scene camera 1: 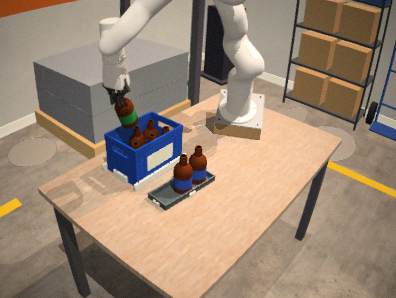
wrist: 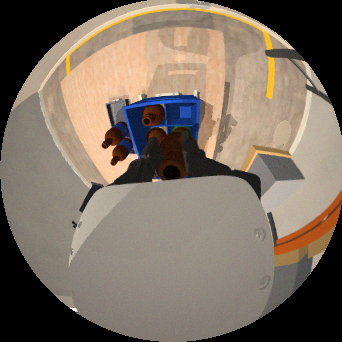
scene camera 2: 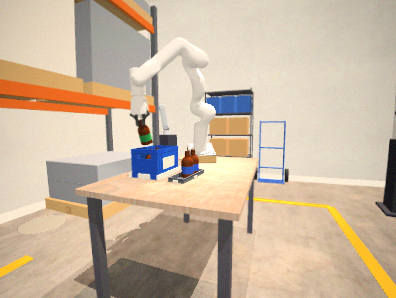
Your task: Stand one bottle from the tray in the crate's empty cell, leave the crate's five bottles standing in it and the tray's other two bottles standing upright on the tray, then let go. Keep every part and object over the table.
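Observation:
My gripper (scene camera 1: 117, 97) (scene camera 2: 141, 120) (wrist: 171, 143) is shut on a brown bottle with a green band (scene camera 1: 127, 113) (scene camera 2: 144, 134) (wrist: 172, 159). The bottle hangs neck up and a little tilted, its base just above the rim of the blue crate (scene camera 1: 119, 161) (scene camera 2: 144, 166) (wrist: 162, 100). Several brown bottles stand in the crate, one of them (scene camera 1: 137, 136) (wrist: 153, 114) near a corner. An empty cell (wrist: 185, 111) shows at the crate's upper right in the wrist view. Two blue-banded bottles, one (scene camera 1: 183, 174) (scene camera 2: 187, 165) and another (scene camera 1: 198, 164) (scene camera 2: 195, 161), stand upright on the dark tray (scene camera 1: 162, 198) (scene camera 2: 175, 178). The gripper hides some cells.
The crate and tray rest on a wooden table (scene camera 1: 240, 200) (scene camera 2: 220, 190), with white brackets around the crate's foot. The arm's base plate (scene camera 1: 240, 127) is at the table's back. A grey block on a pallet (scene camera 1: 70, 95) stands on the floor behind the crate.

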